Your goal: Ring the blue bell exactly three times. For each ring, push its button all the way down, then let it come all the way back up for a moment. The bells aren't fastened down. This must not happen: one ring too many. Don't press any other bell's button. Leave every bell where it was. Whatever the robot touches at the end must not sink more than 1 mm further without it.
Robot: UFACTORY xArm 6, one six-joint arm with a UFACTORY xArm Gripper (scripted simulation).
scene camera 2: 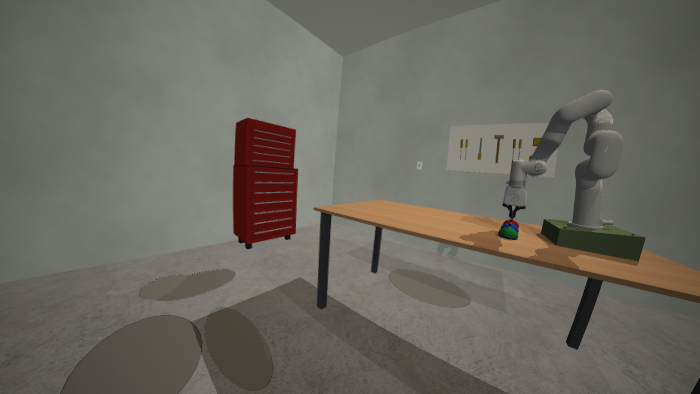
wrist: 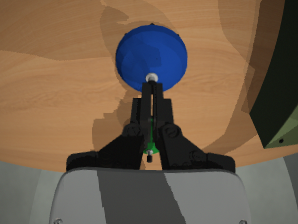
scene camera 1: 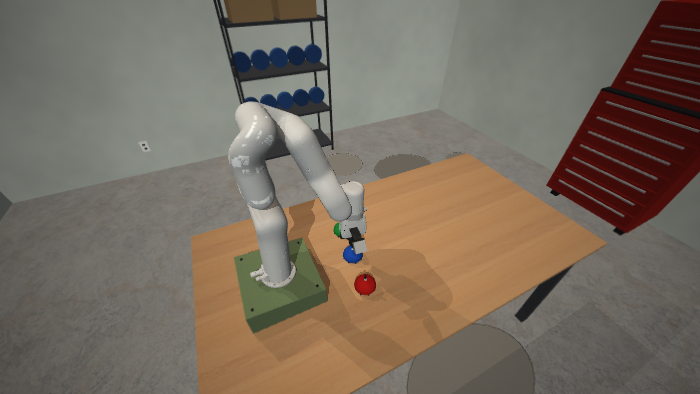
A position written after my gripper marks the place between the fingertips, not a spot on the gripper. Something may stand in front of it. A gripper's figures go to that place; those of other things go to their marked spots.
Labels:
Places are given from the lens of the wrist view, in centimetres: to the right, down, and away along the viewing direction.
my gripper [wrist: 151,95]: 0, -2, 13
blue bell [wrist: 151,50]: 0, -6, 14

